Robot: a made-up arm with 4 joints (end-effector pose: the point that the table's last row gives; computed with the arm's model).
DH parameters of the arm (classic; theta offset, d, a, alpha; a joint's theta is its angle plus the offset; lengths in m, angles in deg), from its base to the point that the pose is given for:
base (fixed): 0 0.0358 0 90
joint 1: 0 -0.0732 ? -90
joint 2: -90 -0.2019 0.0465 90
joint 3: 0 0.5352 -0.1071 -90
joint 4: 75.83 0 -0.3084 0
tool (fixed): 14.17 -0.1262 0 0
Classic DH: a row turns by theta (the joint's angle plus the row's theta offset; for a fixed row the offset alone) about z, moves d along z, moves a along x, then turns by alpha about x.
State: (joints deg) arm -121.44 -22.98 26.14 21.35
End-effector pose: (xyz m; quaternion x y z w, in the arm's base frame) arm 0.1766 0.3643 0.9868 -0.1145 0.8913 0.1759 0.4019
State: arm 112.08 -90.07 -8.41 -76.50
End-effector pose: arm 0.1448 0.6043 0.3864 0.8622 -0.1016 -0.4929 0.0580
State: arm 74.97 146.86 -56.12 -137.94
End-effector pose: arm 0.0609 -0.2365 0.0176 -0.3375 -0.3076 -0.1723 0.8728
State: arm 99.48 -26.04 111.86 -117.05
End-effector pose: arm 0.5519 -0.0415 -0.4182 -0.0303 0.5172 0.7864 0.3363
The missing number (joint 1, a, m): -0.1132
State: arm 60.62 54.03 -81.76 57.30
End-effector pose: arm -0.0187 -0.5048 -0.6551 0.2497 -0.2313 0.8692 0.3587
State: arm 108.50 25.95 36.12 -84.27
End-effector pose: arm 0.7237 0.0495 -0.4038 0.2724 -0.8224 -0.4146 0.2787
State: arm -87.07 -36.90 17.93 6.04
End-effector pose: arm -0.4062 0.6243 0.7665 -0.2862 0.6972 -0.0906 0.6510
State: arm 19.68 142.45 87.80 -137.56
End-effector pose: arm 0.3385 0.0417 -0.3314 0.5181 -0.5621 0.1211 0.6331
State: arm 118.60 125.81 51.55 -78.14
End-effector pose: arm 0.4833 -0.4168 0.4145 -0.2668 -0.9254 0.2634 0.0548
